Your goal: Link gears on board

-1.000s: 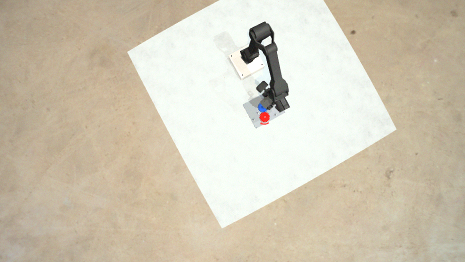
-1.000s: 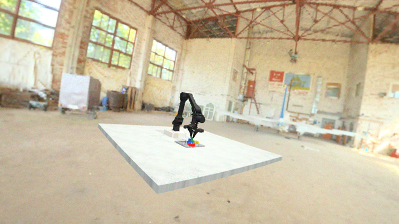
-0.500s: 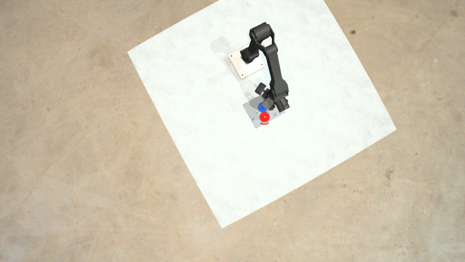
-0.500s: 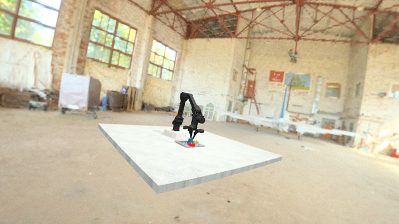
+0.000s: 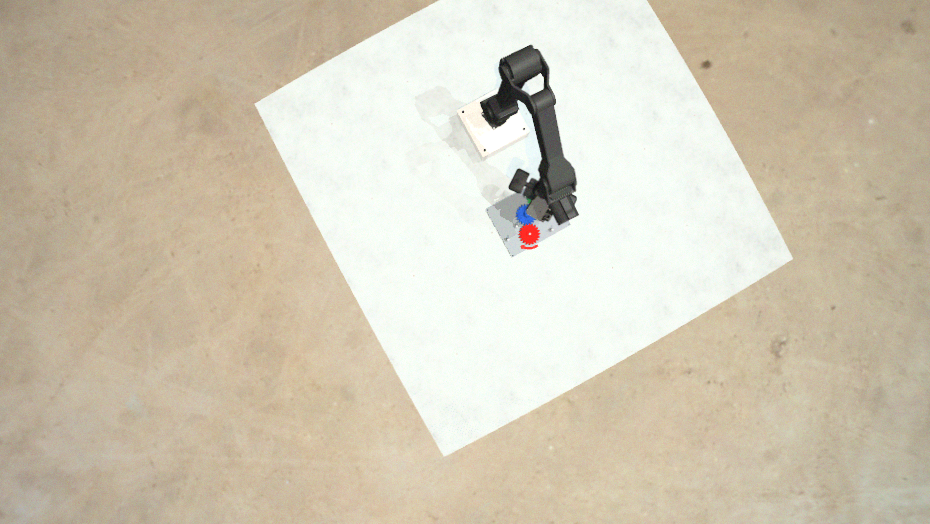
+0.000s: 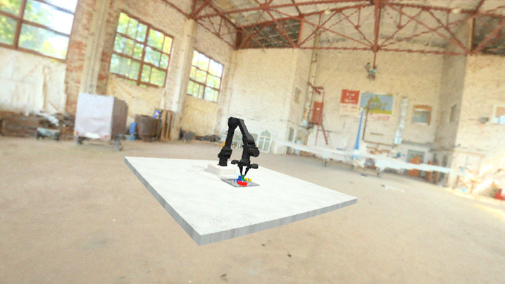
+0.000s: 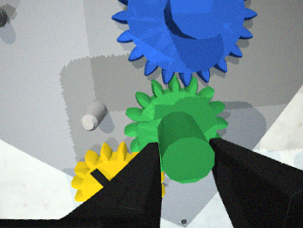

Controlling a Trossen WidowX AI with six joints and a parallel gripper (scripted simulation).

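Now: gripper tip 1 cm above the small green gear. From my gripper tip the other things lie so: red gear 8 cm to the right, 7 cm ahead, 2 cm below; then large blue gear 5 cm to the right, 2 cm ahead, 1 cm below.
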